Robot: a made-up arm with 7 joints. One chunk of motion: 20 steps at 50 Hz.
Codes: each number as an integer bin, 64 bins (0 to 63) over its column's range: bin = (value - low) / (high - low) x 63, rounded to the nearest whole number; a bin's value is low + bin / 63 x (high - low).
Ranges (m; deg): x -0.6..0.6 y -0.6..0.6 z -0.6..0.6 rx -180..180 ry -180..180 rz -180..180
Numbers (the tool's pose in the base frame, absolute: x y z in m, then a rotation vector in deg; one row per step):
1: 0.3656 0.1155 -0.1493 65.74 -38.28 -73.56
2: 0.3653 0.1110 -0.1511 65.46 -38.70 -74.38
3: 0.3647 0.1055 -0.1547 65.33 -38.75 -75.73
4: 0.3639 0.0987 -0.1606 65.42 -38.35 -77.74
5: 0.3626 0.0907 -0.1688 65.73 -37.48 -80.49
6: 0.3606 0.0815 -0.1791 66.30 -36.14 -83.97
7: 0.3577 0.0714 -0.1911 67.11 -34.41 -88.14
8: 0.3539 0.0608 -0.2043 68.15 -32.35 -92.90
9: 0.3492 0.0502 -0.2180 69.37 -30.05 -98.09
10: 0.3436 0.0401 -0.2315 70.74 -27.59 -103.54
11: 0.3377 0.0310 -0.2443 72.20 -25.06 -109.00
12: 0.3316 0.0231 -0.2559 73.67 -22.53 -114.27
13: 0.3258 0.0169 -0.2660 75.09 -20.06 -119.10
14: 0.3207 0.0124 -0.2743 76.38 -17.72 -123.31
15: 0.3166 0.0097 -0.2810 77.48 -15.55 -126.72
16: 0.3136 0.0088 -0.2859 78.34 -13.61 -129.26
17: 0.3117 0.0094 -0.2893 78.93 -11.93 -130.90
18: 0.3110 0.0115 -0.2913 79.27 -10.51 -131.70
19: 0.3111 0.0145 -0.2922 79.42 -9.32 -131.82
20: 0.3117 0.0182 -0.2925 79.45 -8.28 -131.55
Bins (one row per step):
1: 51 38 24 43 25 19
2: 51 37 24 43 25 18
3: 51 37 23 43 25 18
4: 51 37 23 43 25 18
5: 51 36 23 43 25 17
6: 50 36 22 43 25 17
7: 50 35 21 43 25 16
8: 50 35 21 43 26 15
9: 50 34 20 44 26 14
10: 50 34 19 44 27 13
11: 49 33 19 44 27 12
12: 49 33 18 44 28 12
13: 49 32 18 45 28 11
14: 48 32 17 45 28 10
15: 48 32 17 45 29 9
16: 48 32 16 45 29 9
17: 48 32 16 45 29 9
18: 48 32 16 45 30 8
19: 48 32 16 45 30 8
20: 48 32 16 45 30 8

